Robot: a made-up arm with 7 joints. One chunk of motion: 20 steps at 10 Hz.
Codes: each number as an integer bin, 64 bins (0 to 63) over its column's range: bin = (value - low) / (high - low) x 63, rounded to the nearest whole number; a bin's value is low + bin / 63 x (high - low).
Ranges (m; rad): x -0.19..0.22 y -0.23..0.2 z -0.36..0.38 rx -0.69..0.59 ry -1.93..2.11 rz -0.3..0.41
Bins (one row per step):
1: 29 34 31 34 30 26
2: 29 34 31 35 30 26
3: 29 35 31 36 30 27
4: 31 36 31 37 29 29
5: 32 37 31 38 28 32
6: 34 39 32 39 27 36
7: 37 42 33 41 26 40
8: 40 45 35 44 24 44
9: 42 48 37 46 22 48
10: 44 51 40 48 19 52
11: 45 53 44 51 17 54
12: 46 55 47 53 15 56
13: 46 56 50 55 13 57
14: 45 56 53 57 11 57
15: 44 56 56 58 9 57
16: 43 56 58 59 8 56
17: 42 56 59 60 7 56
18: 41 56 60 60 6 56
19: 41 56 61 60 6 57
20: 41 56 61 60 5 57
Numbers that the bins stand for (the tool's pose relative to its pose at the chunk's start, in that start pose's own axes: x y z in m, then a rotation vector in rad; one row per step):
1: -0.0013 0.0021 0.0041 0.0008 -0.0062 -0.0070
2: -0.0013 0.0021 0.0041 0.0211 -0.0062 -0.0070
3: -0.0013 0.0089 0.0041 0.0414 -0.0062 0.0043
4: 0.0117 0.0157 0.0041 0.0617 -0.0703 0.0268
5: 0.0183 0.0225 0.0041 0.0821 -0.1344 0.0606
6: 0.0313 0.0362 0.0159 0.1024 -0.1986 0.1057
7: 0.0508 0.0567 0.0276 0.1430 -0.2627 0.1508
8: 0.0703 0.0771 0.0511 0.2040 -0.3910 0.1959
9: 0.0833 0.0976 0.0746 0.2446 -0.5192 0.2410
10: 0.0963 0.1181 0.1098 0.2852 -0.7116 0.2860
11: 0.1029 0.1317 0.1568 0.3462 -0.8398 0.3086
12: 0.1094 0.1454 0.1921 0.3868 -0.9681 0.3311
13: 0.1094 0.1522 0.2273 0.4275 -1.0963 0.3424
14: 0.1029 0.1522 0.2625 0.4681 -1.2246 0.3424
15: 0.0963 0.1522 0.2978 0.4884 -1.3529 0.3424
16: 0.0898 0.1522 0.3213 0.5087 -1.4170 0.3311
17: 0.0833 0.1522 0.3330 0.5290 -1.4811 0.3311
18: 0.0768 0.1522 0.3448 0.5290 -1.5452 0.3311
19: 0.0768 0.1522 0.3565 0.5290 -1.5452 0.3424
20: 0.0768 0.1522 0.3565 0.5290 -1.6094 0.3424

